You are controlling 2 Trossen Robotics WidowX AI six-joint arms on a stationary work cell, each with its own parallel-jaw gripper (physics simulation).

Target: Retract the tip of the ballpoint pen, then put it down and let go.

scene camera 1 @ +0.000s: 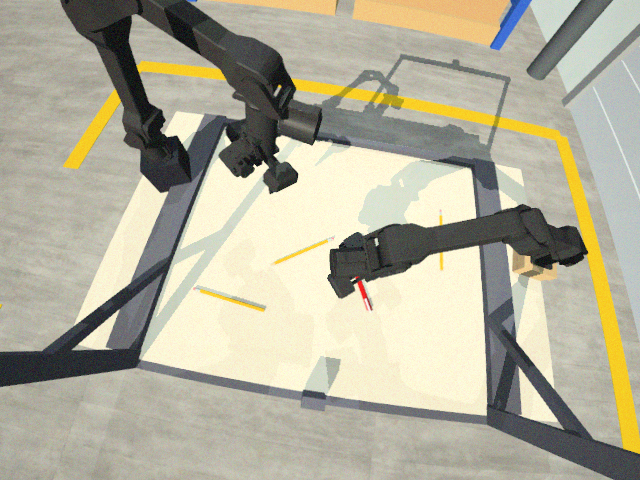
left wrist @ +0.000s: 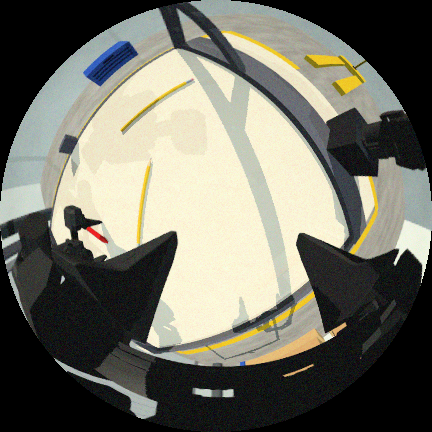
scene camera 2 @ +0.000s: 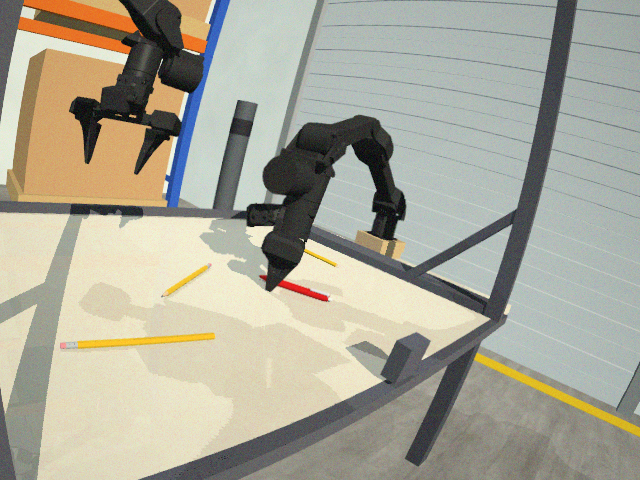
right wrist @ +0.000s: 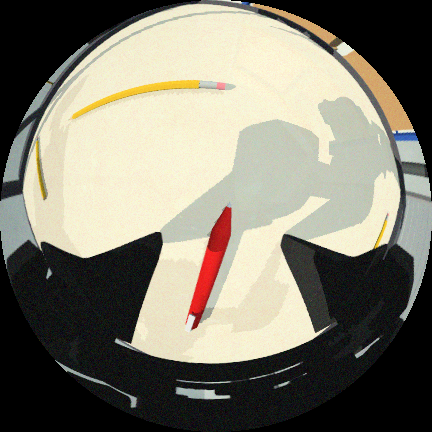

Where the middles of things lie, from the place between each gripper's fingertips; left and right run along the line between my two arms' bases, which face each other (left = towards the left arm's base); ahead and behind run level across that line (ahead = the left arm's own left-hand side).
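Small grey block (scene camera 2: 407, 353): 43 cm behind my left hand, 24 cm to the right of it, 12 cm below it. Tan block (scene camera 2: 391, 248): 77 cm to the right of my left hand, 4 cm ahead of it, 12 cm below it; going by their middles, of the things named here the tan block is the farthest from my left hand. Red ballpoint pen (right wrist: 220, 232): 14 cm below my left hand, 16 cm behind it, 30 cm to the right of it.
Small grey block, measured from my right hand: 310 mm behind it, 40 mm to the left of it, 30 mm above it. Tan block: 490 mm to the right of my right hand, 160 mm ahead of it, 20 mm above it. Relative to the red ballpoint pen, my right hand is 10 mm below it, 20 mm to the left of it and 40 mm past it.
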